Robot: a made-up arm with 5 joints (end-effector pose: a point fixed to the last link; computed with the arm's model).
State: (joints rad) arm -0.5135 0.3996 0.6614 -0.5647 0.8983
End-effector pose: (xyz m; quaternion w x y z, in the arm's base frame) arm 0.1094 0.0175 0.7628 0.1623 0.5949 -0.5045 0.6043
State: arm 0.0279 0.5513 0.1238 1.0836 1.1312
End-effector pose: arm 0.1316 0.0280 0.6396 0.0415 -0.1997 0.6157 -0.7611
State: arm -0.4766 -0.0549 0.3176 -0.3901 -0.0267
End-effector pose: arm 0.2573 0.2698 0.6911 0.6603 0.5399 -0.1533 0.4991
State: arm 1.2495 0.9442 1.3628 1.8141 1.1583
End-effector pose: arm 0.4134 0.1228 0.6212 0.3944 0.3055 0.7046 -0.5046
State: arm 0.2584 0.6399 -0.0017 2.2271 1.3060
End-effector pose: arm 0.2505 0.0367 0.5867 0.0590 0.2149 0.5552 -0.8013
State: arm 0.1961 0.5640 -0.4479 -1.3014 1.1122
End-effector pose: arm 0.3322 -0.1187 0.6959 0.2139 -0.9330 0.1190 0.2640
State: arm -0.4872 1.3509 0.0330 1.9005 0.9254
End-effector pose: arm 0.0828 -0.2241 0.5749 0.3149 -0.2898 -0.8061 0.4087
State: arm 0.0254 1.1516 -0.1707 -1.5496 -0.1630
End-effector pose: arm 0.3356 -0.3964 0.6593 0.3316 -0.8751 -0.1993 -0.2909
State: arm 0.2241 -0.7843 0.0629 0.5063 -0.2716
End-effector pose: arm 0.0349 0.4638 0.2524 0.6399 -0.0027 0.0570 0.7663
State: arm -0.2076 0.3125 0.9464 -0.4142 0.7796
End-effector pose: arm 0.1040 0.0758 0.7195 0.1707 0.4992 -0.3454 0.7761
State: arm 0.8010 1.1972 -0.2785 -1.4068 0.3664
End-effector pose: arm 0.6021 -0.1694 0.6015 0.4247 -0.8109 -0.3872 0.1105
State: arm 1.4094 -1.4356 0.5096 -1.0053 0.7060
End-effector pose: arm -0.3054 0.1264 0.0499 0.2707 0.2145 0.4941 0.7978
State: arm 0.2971 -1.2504 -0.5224 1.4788 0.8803
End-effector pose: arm 0.0255 0.3443 0.0095 0.2247 -0.0084 0.1138 0.9677
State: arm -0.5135 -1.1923 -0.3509 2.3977 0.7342
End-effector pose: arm 0.3564 0.2255 0.0204 0.2738 -0.3534 0.2526 0.8581
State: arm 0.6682 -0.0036 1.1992 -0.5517 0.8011
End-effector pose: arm -0.0048 0.1241 0.6538 0.1243 -0.4831 -0.0457 -0.8655
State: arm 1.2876 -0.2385 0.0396 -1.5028 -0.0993
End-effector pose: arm -0.0865 0.2437 0.6671 0.1865 0.4942 0.7612 0.3763
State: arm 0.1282 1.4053 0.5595 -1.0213 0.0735
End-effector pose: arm 0.2434 -0.5154 0.6014 0.1560 -0.8346 0.2288 -0.4762
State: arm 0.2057 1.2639 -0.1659 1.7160 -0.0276
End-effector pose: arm 0.2522 -0.2016 0.6635 0.5104 0.3037 -0.7335 0.3304
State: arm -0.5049 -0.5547 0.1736 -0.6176 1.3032
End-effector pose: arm 0.3412 0.3411 0.5287 0.3388 0.7201 -0.4419 0.4140
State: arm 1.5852 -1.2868 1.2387 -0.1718 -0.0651
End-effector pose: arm -0.1792 -0.0375 0.0302 0.2528 0.4486 -0.1336 -0.8467
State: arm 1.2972 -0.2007 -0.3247 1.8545 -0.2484
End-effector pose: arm -0.1546 0.1795 0.4357 0.1539 0.0429 -0.4409 0.8832
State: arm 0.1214 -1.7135 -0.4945 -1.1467 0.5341
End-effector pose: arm 0.2646 0.4115 -0.0388 0.8317 0.5465 -0.0129 0.0973
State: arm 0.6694 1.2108 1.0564 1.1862 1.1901
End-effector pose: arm 0.3786 -0.1315 0.5460 0.2852 0.0524 0.7238 -0.6261
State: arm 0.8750 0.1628 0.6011 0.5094 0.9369
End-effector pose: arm 0.0350 0.0728 0.6055 0.3479 -0.4033 0.2324 -0.8138
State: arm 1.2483 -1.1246 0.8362 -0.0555 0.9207
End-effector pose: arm -0.2231 0.0903 0.1690 0.2628 -0.1034 -0.4054 -0.8694
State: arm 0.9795 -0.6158 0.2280 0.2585 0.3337
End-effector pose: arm -0.2119 0.2142 0.3876 0.0722 0.2696 0.1119 0.9537
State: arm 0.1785 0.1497 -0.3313 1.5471 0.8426
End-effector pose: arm 0.1033 0.2249 0.5751 0.1777 0.1731 -0.4829 0.8398
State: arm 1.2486 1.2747 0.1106 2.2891 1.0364
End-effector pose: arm 0.4277 0.0555 0.5654 0.1047 -0.1920 0.7886 -0.5747
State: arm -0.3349 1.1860 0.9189 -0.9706 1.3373
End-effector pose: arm -0.0046 -0.3896 0.6184 0.3807 -0.5645 0.6051 -0.4126
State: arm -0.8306 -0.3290 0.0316 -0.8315 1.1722
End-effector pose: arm 0.3975 0.1839 0.6358 0.3073 0.6952 -0.6159 0.2071
